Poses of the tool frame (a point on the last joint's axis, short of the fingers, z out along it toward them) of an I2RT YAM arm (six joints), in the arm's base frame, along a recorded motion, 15 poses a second.
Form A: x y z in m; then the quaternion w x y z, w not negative.
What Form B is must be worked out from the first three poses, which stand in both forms.
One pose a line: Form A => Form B
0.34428 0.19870 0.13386 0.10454 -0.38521 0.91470 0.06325 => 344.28 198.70 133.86 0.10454 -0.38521 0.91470 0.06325
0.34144 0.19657 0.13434 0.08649 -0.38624 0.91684 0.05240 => 341.44 196.57 134.34 0.08649 -0.38624 0.91684 0.05240
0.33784 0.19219 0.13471 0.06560 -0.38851 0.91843 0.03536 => 337.84 192.19 134.71 0.06560 -0.38851 0.91843 0.03536
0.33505 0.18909 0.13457 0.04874 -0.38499 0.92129 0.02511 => 335.05 189.09 134.57 0.04874 -0.38499 0.92129 0.02511
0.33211 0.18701 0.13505 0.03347 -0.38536 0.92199 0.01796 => 332.11 187.01 135.05 0.03347 -0.38536 0.92199 0.01796
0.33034 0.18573 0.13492 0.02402 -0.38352 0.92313 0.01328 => 330.34 185.73 134.92 0.02402 -0.38352 0.92313 0.01328
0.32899 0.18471 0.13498 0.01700 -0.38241 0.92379 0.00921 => 328.99 184.71 134.98 0.01700 -0.38241 0.92379 0.00921
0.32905 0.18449 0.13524 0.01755 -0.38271 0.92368 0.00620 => 329.05 184.49 135.24 0.01755 -0.38271 0.92368 0.00620
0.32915 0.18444 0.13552 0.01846 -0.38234 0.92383 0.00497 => 329.15 184.44 135.52 0.01846 -0.38234 0.92383 0.00497
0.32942 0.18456 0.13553 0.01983 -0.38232 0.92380 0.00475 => 329.42 184.56 135.53 0.01983 -0.38232 0.92380 0.00475
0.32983 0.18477 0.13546 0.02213 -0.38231 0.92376 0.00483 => 329.83 184.77 135.46 0.02213 -0.38231 0.92376 0.00483
